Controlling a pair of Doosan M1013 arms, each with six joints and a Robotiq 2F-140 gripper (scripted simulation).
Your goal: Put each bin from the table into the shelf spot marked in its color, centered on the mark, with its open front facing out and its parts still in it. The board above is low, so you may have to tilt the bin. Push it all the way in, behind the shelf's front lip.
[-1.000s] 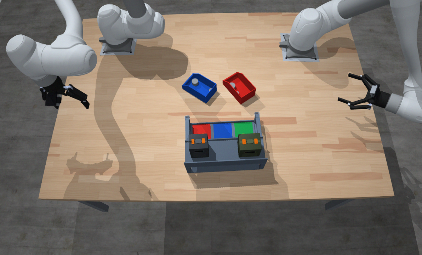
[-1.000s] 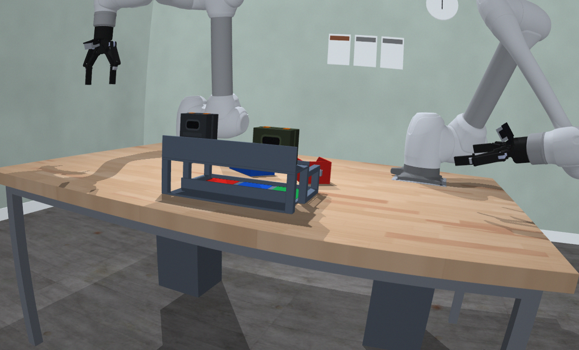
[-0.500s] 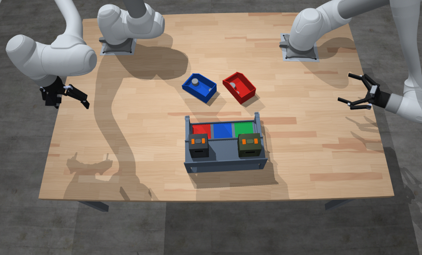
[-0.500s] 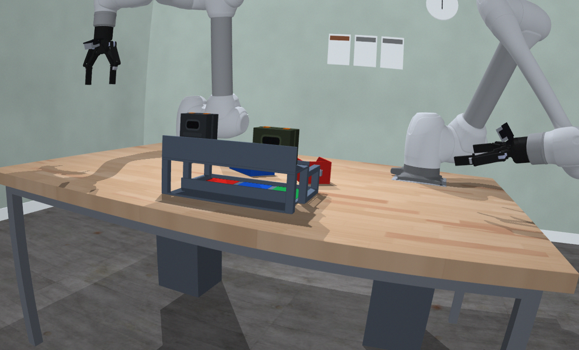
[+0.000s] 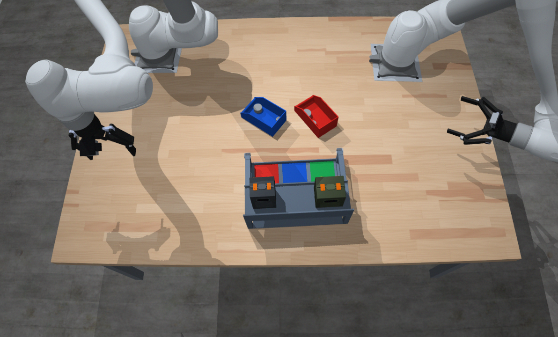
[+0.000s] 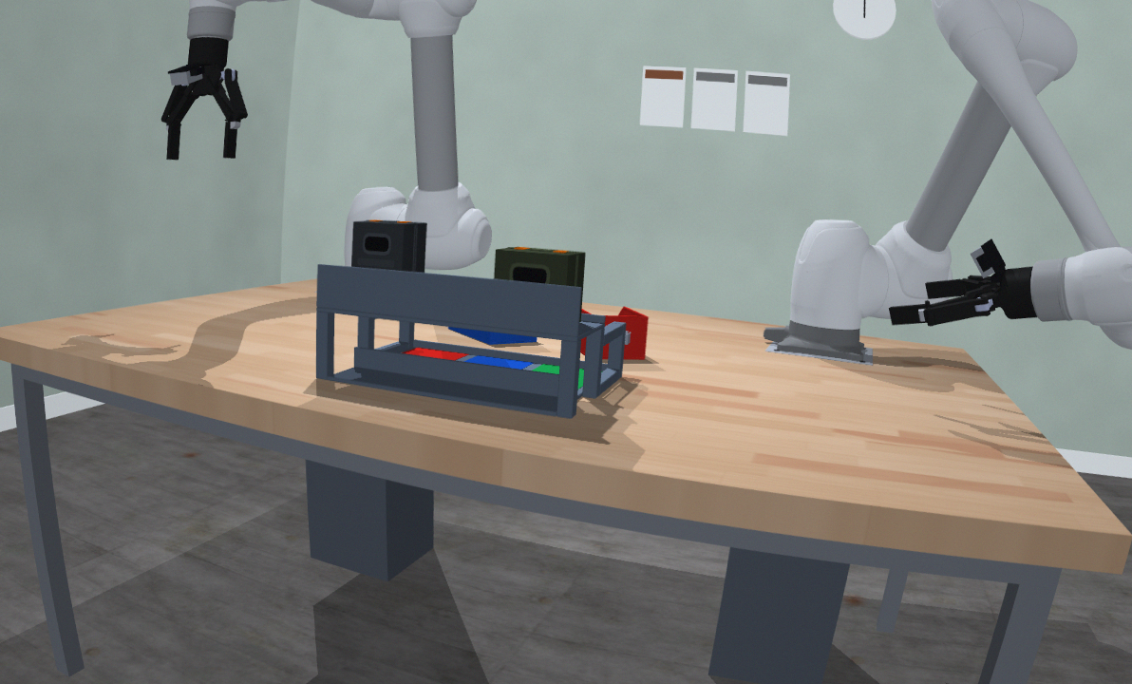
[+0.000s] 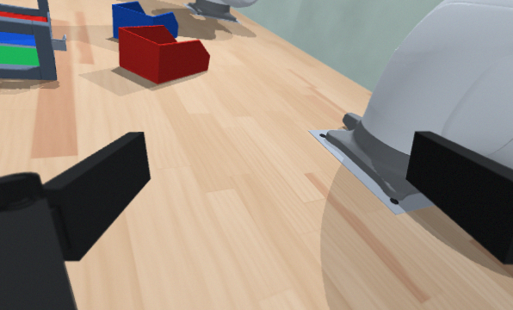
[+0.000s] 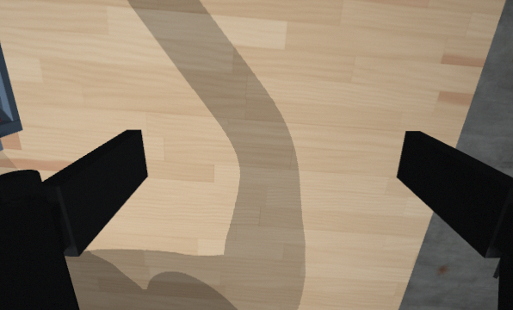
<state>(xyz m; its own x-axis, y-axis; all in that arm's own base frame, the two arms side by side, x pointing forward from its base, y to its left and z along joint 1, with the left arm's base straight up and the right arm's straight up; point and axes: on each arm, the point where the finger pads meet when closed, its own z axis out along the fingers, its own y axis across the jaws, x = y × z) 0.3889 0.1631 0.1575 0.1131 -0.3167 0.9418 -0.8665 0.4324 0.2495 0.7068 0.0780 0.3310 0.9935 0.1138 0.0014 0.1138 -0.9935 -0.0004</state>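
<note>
Now: right hand 37 cm past the red bin, 67 cm to the right of it and 29 cm above it. The rest, counted from my right hand: blue bin 36 cm behind, 45 cm to the left, 29 cm below; grey shelf 3 cm behind, 60 cm to the left, 26 cm below.
</note>
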